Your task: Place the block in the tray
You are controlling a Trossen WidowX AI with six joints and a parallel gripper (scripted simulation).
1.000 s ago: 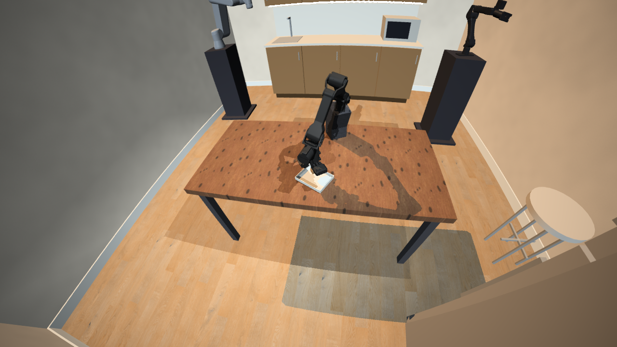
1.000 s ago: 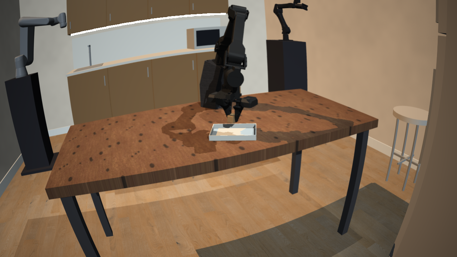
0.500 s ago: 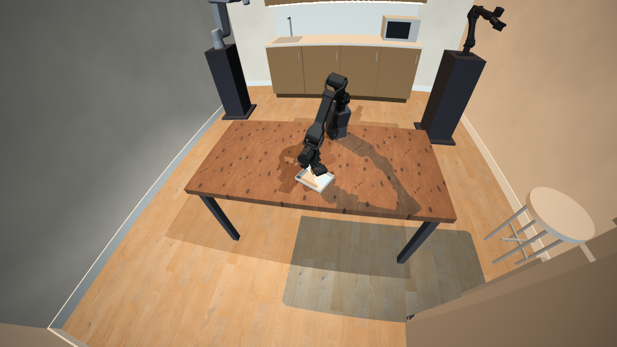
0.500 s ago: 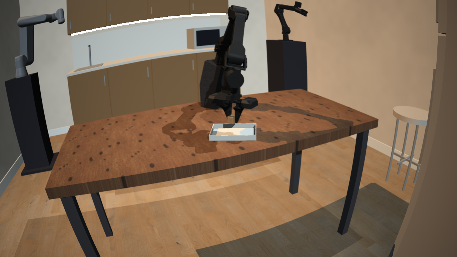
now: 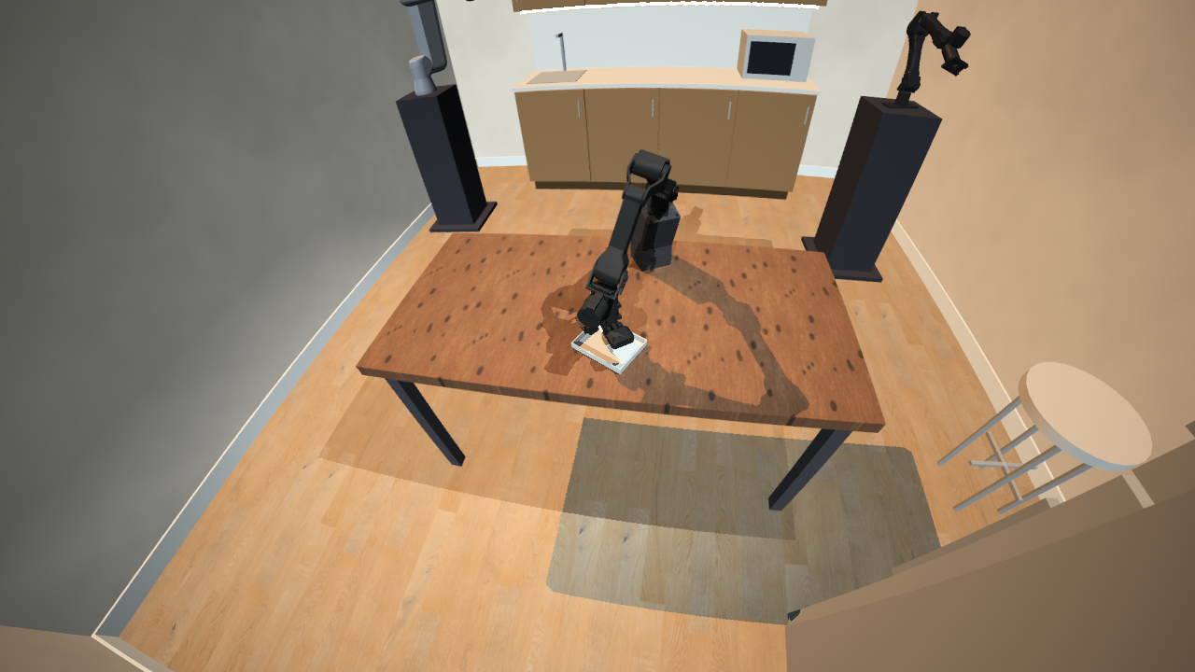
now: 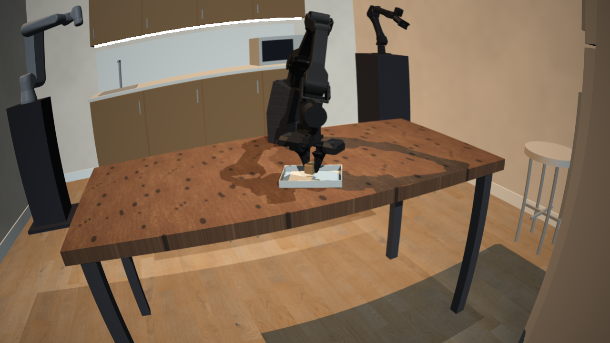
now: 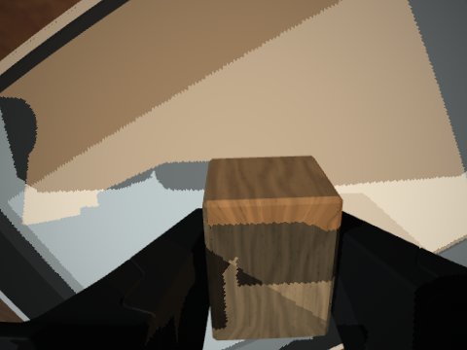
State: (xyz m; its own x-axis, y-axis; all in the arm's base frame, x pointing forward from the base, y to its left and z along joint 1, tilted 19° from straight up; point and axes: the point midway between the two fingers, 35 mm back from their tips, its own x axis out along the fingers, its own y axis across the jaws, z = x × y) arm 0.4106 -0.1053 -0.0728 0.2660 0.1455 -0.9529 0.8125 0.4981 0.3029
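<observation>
Right now my hand is 5 cm above the white tray. The rest, counted from my hand: wooden block (2 cm below).
</observation>
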